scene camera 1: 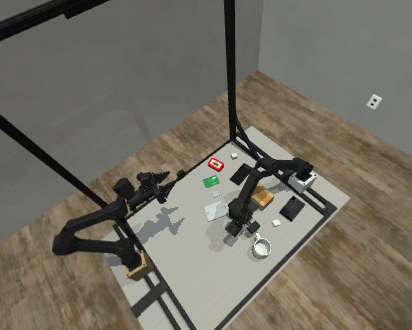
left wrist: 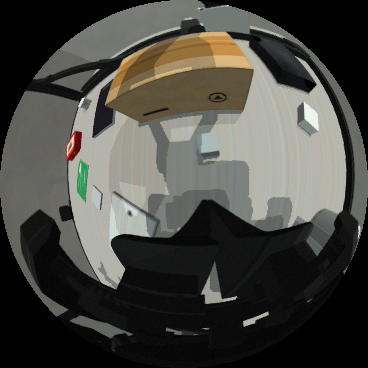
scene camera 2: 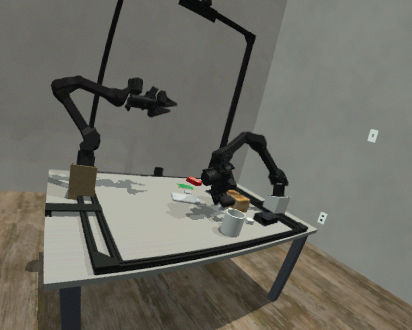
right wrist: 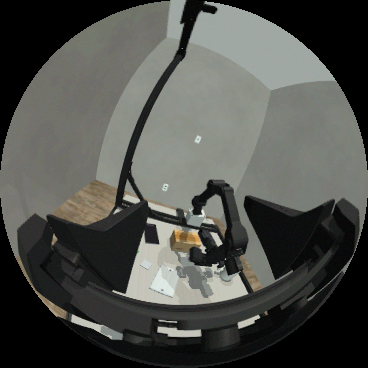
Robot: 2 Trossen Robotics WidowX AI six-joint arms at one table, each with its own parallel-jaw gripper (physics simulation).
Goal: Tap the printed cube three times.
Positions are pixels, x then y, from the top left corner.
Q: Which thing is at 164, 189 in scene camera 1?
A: My right gripper.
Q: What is my right gripper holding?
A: Nothing.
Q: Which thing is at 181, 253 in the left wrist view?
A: My left gripper.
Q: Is my left gripper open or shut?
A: Shut.
